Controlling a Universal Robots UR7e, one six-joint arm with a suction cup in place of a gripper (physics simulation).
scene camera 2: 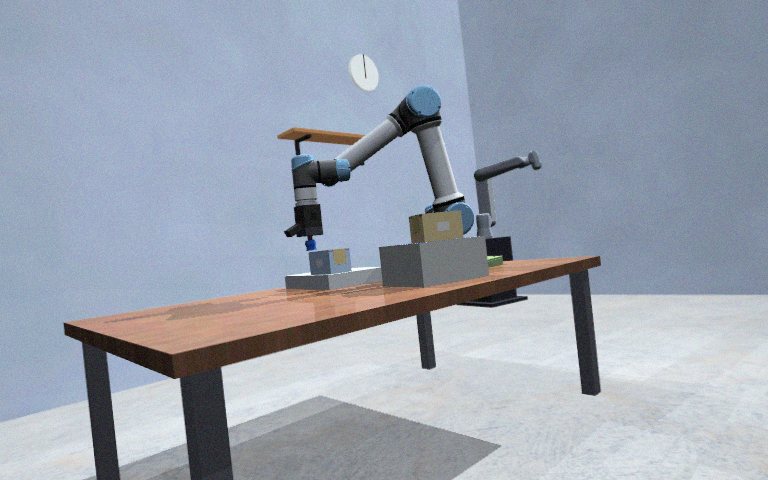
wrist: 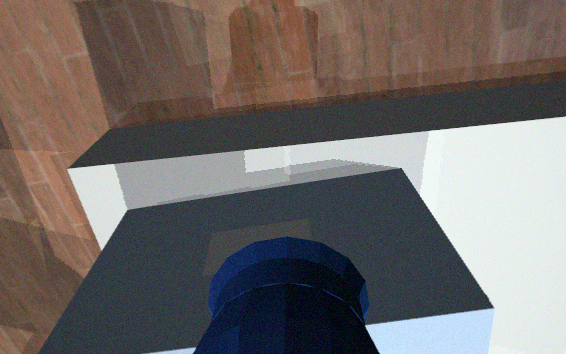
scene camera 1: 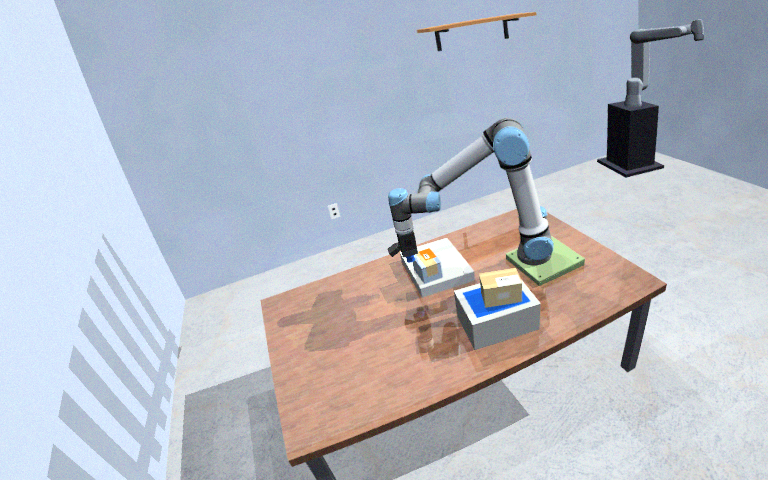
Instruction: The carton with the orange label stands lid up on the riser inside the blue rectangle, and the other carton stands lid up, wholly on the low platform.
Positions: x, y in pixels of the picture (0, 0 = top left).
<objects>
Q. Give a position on a low white platform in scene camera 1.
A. At 456, 271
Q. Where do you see a low white platform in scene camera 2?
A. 358, 276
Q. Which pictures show the grey riser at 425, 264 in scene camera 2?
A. Scene camera 2 and scene camera 1 only.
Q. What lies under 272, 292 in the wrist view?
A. My suction cup.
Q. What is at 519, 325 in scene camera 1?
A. A grey riser.
</objects>
